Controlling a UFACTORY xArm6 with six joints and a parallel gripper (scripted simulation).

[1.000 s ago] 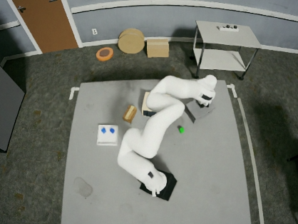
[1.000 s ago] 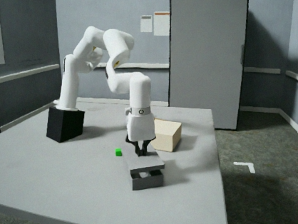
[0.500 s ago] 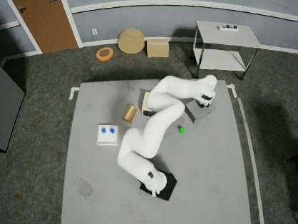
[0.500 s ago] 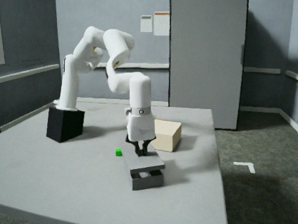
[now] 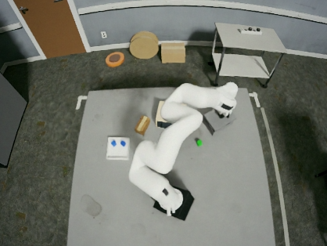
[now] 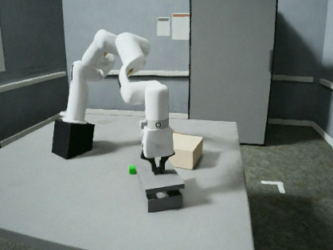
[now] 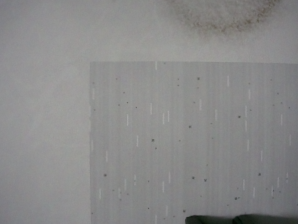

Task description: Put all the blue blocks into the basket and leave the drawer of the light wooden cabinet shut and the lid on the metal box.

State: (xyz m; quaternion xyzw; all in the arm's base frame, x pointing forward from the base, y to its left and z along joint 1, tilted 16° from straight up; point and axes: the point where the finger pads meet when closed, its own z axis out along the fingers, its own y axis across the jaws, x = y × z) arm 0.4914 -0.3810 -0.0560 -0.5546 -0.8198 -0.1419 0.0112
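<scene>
My gripper is now 30 mm above the lid. The rest, counted from my hand: light wooden cabinet 60 mm ahead, 320 mm to the left, 70 mm below; then metal box 90 mm below; then green block 140 mm behind, 160 mm to the left, 100 mm below.
</scene>
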